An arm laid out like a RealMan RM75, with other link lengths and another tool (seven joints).
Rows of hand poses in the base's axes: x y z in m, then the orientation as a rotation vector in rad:
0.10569 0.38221 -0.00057 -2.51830 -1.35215 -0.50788
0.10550 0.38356 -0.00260 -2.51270 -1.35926 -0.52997
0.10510 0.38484 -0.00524 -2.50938 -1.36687 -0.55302
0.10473 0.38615 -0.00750 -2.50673 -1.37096 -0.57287
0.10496 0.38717 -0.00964 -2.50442 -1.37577 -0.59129
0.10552 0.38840 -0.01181 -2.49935 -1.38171 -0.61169
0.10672 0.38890 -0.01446 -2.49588 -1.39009 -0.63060
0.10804 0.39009 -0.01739 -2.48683 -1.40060 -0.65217
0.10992 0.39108 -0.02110 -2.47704 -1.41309 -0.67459
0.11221 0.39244 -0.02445 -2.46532 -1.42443 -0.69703
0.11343 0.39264 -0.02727 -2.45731 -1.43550 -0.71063
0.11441 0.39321 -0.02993 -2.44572 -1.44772 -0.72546
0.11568 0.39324 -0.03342 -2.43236 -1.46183 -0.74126
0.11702 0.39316 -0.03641 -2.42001 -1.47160 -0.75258
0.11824 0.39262 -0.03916 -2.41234 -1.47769 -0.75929
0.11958 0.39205 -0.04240 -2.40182 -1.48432 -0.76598
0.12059 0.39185 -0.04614 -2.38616 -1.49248 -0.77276
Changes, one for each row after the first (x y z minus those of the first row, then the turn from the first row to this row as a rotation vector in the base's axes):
-0.00019 0.00135 -0.00203 0.00467 -0.01528 0.00377
-0.00059 0.00263 -0.00467 0.00732 -0.03196 0.00661
-0.00096 0.00394 -0.00693 0.01053 -0.04573 0.00768
-0.00073 0.00496 -0.00907 0.01277 -0.05885 0.00909
-0.00017 0.00619 -0.01124 0.01676 -0.07300 0.01208
0.00103 0.00669 -0.01389 0.01794 -0.08722 0.01572
0.00235 0.00788 -0.01682 0.02257 -0.10261 0.02263
0.00423 0.00887 -0.02053 0.02668 -0.11902 0.03074
0.00652 0.01023 -0.02388 0.03265 -0.13481 0.03910
0.00774 0.01043 -0.02670 0.03468 -0.14538 0.04665
0.00872 0.01100 -0.02936 0.03888 -0.15642 0.05626
0.00999 0.01103 -0.03285 0.04340 -0.16835 0.06747
0.01133 0.01095 -0.03584 0.04882 -0.17632 0.07662
0.01255 0.01041 -0.03859 0.05209 -0.18109 0.08235
0.01389 0.00984 -0.04183 0.05718 -0.18547 0.08968
0.01490 0.00964 -0.04557 0.06529 -0.18940 0.10018

